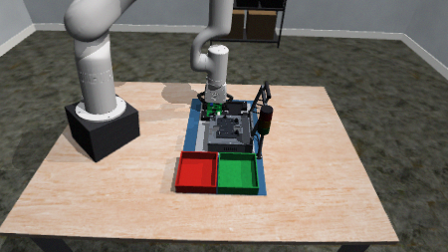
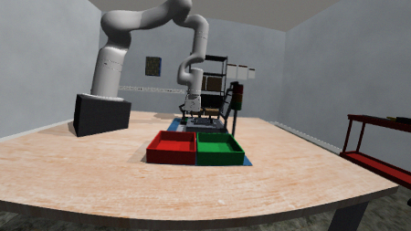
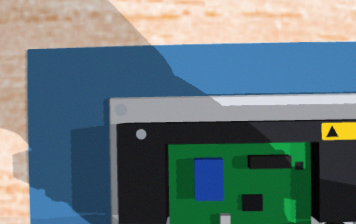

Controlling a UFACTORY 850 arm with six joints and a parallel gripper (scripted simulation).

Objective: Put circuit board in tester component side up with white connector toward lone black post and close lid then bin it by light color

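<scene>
My hand is 1 cm above the green circuit board. Round my hand: dark nest 8 cm ahead, 16 cm to the right, 4 cm above; clear lid 20 cm ahead, 15 cm to the right, 15 cm above; red bin 1 cm behind, 37 cm to the right, 2 cm below.
</scene>
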